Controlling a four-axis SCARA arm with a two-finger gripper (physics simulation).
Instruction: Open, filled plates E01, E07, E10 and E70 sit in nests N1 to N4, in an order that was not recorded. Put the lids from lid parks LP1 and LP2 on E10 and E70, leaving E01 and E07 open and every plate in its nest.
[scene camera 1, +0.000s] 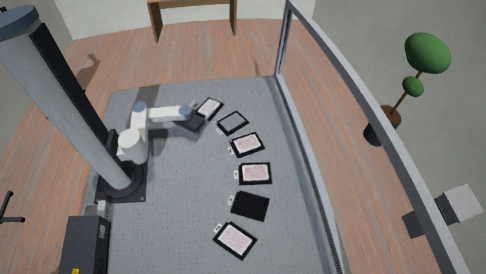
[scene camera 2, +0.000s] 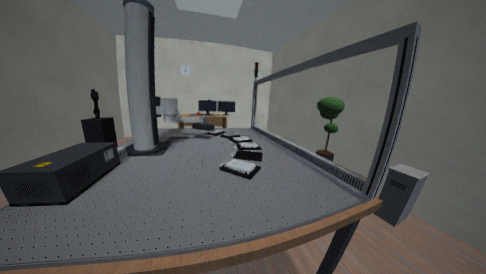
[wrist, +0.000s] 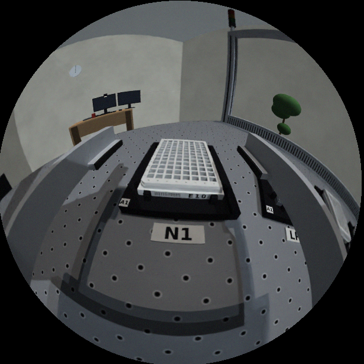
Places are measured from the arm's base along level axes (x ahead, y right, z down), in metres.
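Pixels of known places: gripper, between the fingertips: (scene camera 1: 204, 105); arm's base, origin of its link: (scene camera 1: 122, 178) (scene camera 2: 146, 149).
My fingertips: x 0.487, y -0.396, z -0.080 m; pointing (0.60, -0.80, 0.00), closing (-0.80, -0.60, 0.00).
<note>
For each thing: its middle in the pictures, then the offset to it from my fingertips. "spot": a spot on its surface instead.
- Plate E10, middle of its body: (scene camera 1: 209, 107) dx +0.027, dy -0.029, dz +0.048 m
- N2, middle of its body: (scene camera 1: 247, 143) dx +0.218, dy +0.266, dz +0.048 m
- N3, middle of its body: (scene camera 1: 255, 172) (scene camera 2: 248, 144) dx +0.229, dy +0.448, dz +0.048 m
- N4, middle of its body: (scene camera 1: 235, 239) (scene camera 2: 240, 165) dx +0.081, dy +0.772, dz +0.048 m
- park LP2, a spot on its surface: (scene camera 1: 232, 122) spot: dx +0.156, dy +0.110, dz +0.050 m
- park LP1, middle of its body: (scene camera 1: 250, 205) (scene camera 2: 249, 154) dx +0.176, dy +0.616, dz +0.057 m
Plate E10 (wrist: 182, 165) (scene camera 1: 209, 107) sits open in nest N1 (wrist: 175, 210), its label readable in the wrist view. My gripper (wrist: 179, 132) (scene camera 1: 204, 110) is open and empty, facing N1 with one finger towards each side of the plate; its exact height is unclear. In scene camera 1, open plates show in N2 (scene camera 1: 247, 144), N3 (scene camera 1: 255, 173) and N4 (scene camera 1: 235, 239); their plate labels are not legible. Between N1 and N2, park LP2 (scene camera 1: 232, 122) shows a grey surface in a black frame. Between N3 and N4, park LP1 (scene camera 1: 250, 205) looks black; a clear lid cannot be made out there.
The arm's column (scene camera 1: 65, 95) (scene camera 2: 140, 75) stands at the left of the perforated table, with a dark control box (scene camera 1: 86, 245) (scene camera 2: 60, 170) nearby. A framed guard (scene camera 1: 304, 150) (scene camera 2: 320, 159) runs along the right edge, beyond the arc of nests. LP2 lies close to the right of N1.
</note>
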